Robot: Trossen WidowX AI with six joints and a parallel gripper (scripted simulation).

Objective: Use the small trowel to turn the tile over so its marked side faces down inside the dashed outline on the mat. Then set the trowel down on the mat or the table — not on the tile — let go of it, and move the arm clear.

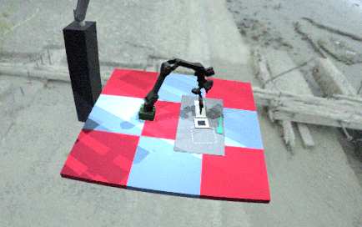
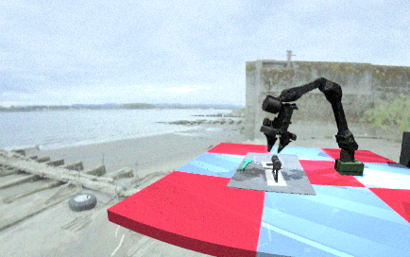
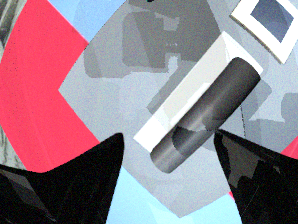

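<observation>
My gripper tip is now 180 mm to the left of the grey mat, 140 mm above it and 10 mm short of it. Also, from my gripper tip: small teal trowel: 190 mm to the right, 150 mm ahead, 110 mm below; white tile: 200 mm to the right, 110 mm below, 20 mm ahead.
</observation>
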